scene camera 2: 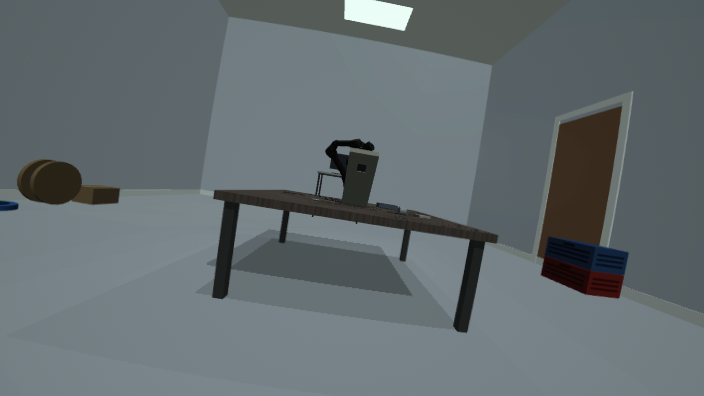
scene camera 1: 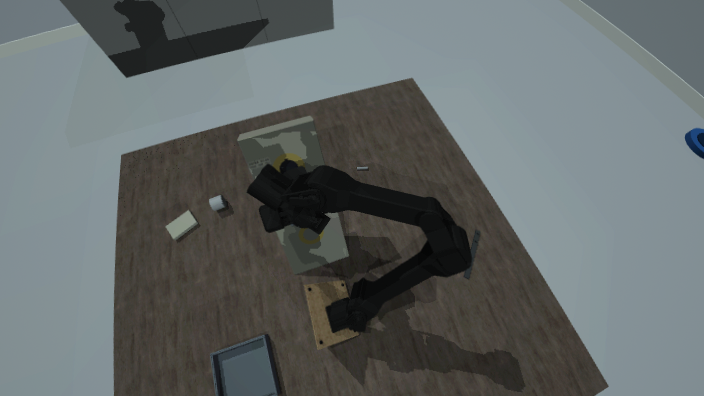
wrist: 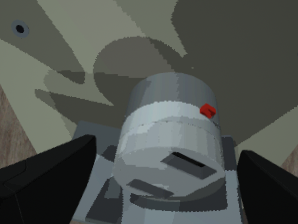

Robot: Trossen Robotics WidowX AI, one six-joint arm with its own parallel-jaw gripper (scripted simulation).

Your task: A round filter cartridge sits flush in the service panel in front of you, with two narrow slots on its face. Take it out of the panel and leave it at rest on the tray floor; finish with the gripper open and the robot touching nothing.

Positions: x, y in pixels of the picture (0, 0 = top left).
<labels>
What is my gripper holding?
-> Nothing.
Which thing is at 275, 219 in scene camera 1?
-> My gripper.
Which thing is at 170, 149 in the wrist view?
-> A round filter cartridge.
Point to a service panel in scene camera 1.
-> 285, 146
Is my gripper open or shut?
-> Open.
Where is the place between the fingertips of my gripper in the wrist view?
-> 167, 153
</labels>
